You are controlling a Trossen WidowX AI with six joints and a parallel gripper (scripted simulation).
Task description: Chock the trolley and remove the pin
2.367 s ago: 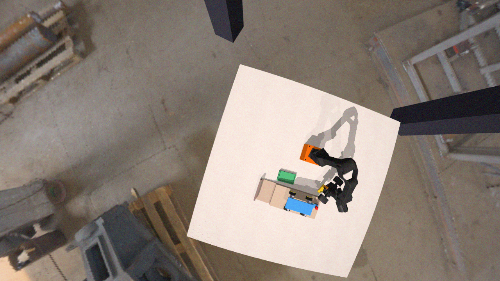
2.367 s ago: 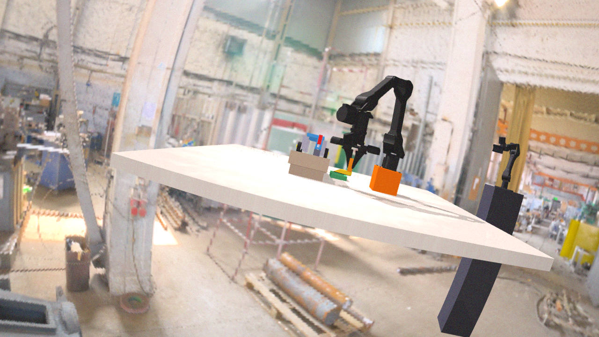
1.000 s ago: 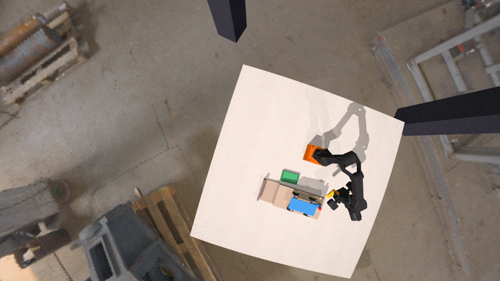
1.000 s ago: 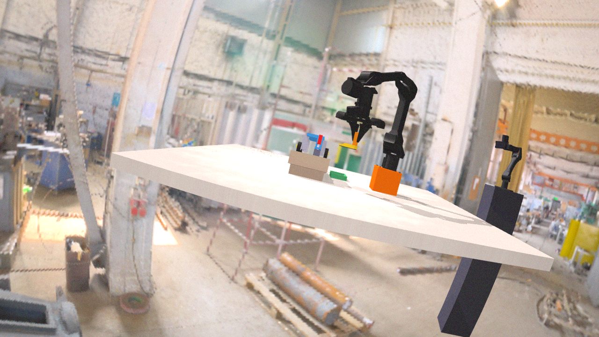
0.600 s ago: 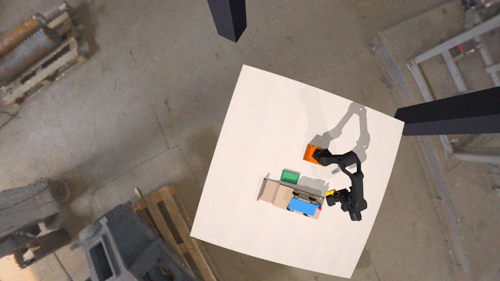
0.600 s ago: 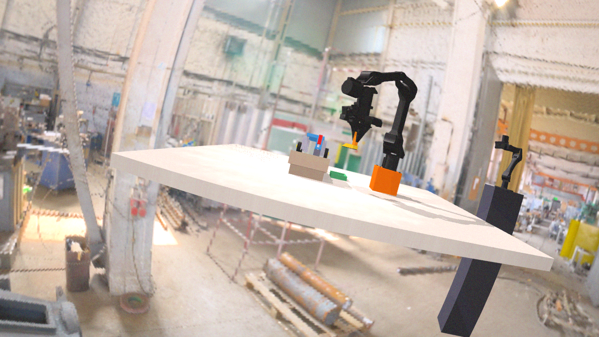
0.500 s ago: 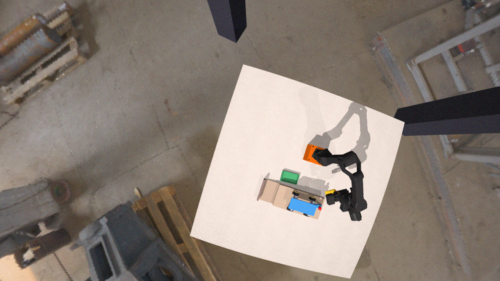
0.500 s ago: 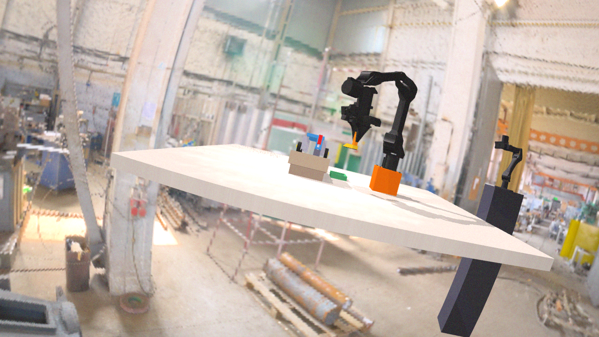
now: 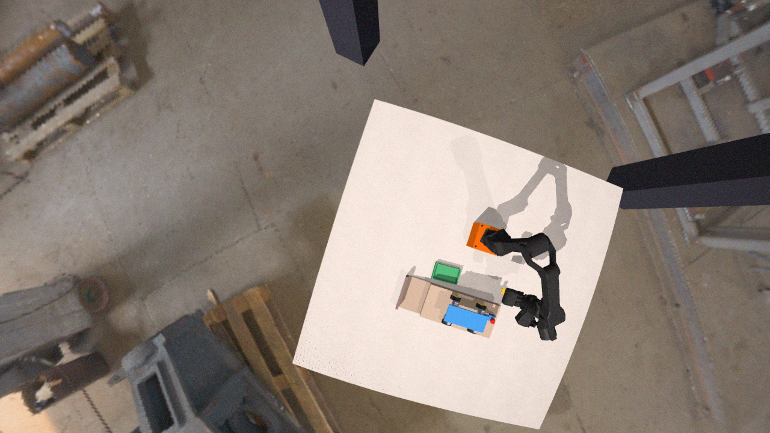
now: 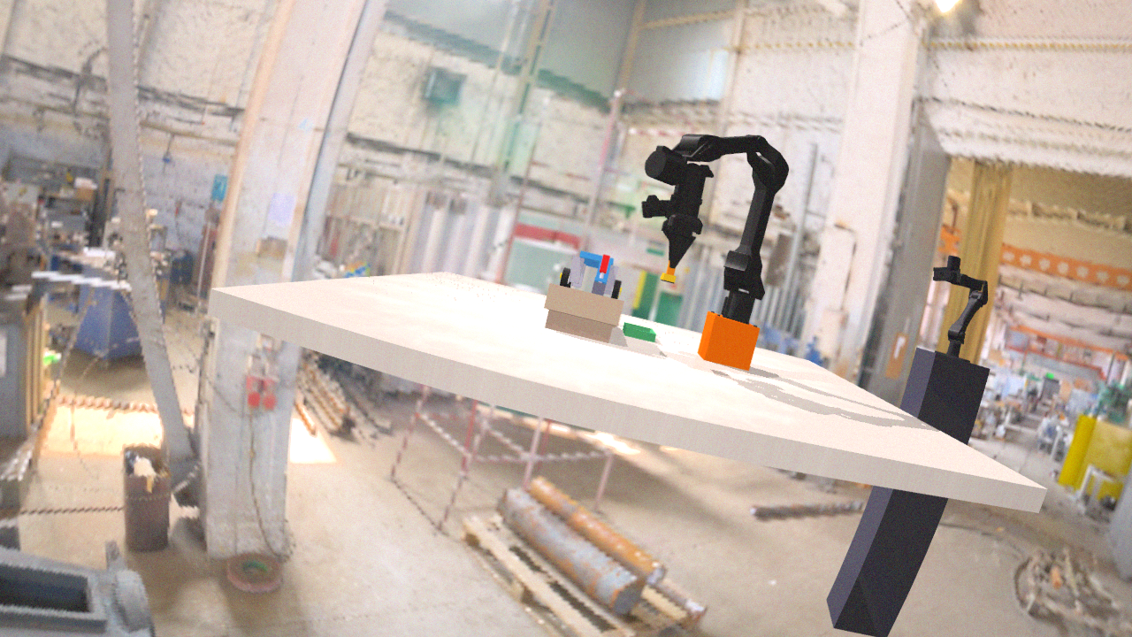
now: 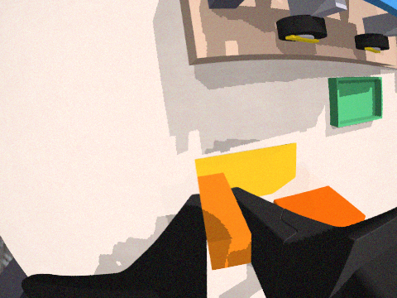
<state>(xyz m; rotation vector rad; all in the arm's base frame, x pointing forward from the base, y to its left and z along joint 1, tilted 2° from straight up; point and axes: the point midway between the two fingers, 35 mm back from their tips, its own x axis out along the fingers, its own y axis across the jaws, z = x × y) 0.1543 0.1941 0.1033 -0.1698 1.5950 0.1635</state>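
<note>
Right now the yellow chock is 2 cm to the right of my gripper tip and 1 cm below it. Also, from my gripper tip: red-headed stop pin 14 cm ahead, 2 cm to the right, 4 cm below; ramp block 18 cm ahead, 13 cm to the right, 13 cm below; blue trolley 18 cm ahead, 12 cm to the right, 6 cm below.
</note>
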